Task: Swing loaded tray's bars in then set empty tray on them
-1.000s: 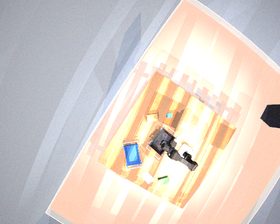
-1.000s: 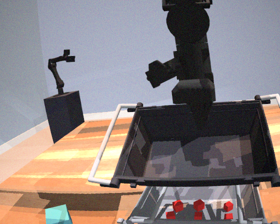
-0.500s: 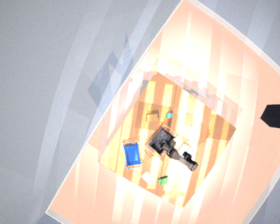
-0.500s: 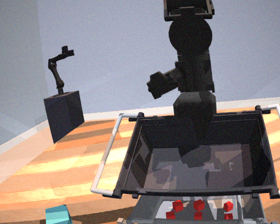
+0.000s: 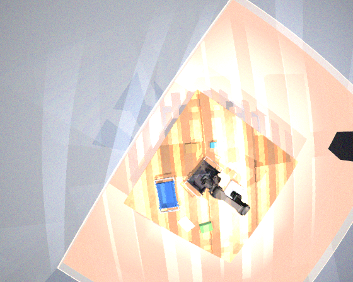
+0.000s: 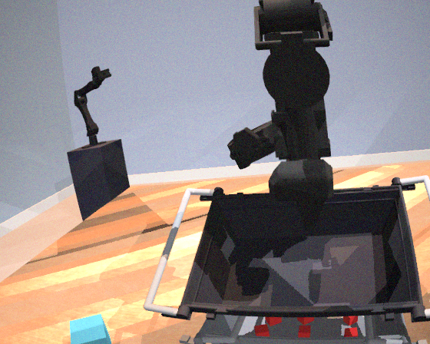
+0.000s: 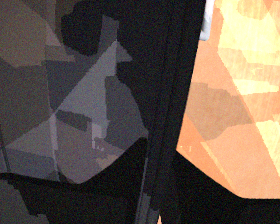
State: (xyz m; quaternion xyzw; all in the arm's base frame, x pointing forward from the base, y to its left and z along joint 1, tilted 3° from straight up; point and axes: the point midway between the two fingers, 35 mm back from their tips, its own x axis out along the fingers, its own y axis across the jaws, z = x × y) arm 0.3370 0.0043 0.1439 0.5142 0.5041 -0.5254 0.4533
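Now: the dark tray 70 mm ahead of my gripper tip and 10 mm to the right of it. From my gripper tip the other things lie so: cyan cube (110 mm ahead, 290 mm to the right, 120 mm below); then tan block (270 mm ahead, 160 mm to the right, 110 mm below); then green block (300 mm behind, 410 mm to the left, 120 mm below).
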